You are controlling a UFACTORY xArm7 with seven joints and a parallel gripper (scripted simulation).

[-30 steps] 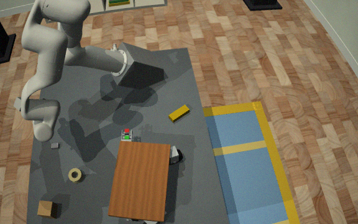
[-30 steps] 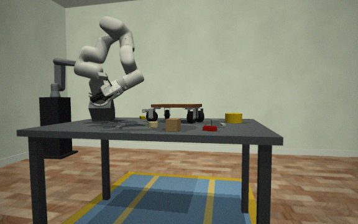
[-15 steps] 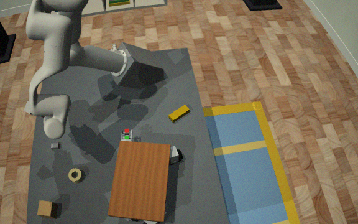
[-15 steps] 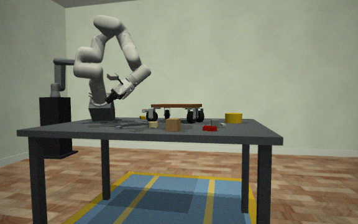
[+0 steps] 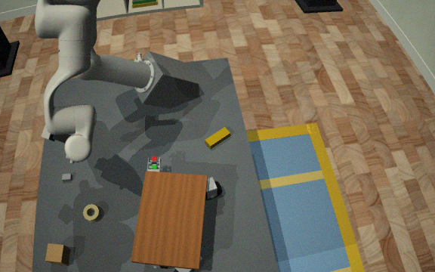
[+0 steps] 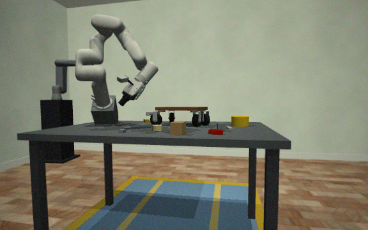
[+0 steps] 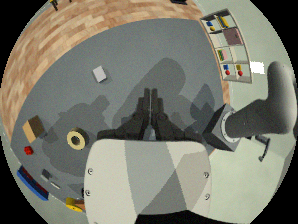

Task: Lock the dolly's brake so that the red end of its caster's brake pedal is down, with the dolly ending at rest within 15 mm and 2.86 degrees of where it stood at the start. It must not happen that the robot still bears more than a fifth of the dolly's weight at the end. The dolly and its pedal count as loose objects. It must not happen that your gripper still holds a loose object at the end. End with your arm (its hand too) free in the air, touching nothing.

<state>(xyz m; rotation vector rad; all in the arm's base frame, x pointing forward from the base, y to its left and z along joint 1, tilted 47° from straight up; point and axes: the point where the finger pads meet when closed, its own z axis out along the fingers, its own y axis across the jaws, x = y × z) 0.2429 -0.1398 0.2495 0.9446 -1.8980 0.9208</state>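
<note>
My gripper is now 26 cm to the right of the brake pedal, 8 cm short of it and 8 cm above it. From my hand the other things lie so: small grey block: 15 cm below, 10 cm to the right, 3 cm ahead; then cardboard cube: 34 cm ahead, 13 cm to the right, 13 cm below; then yellow bar: 51 cm to the left, 15 cm below, 1 cm behind.
</note>
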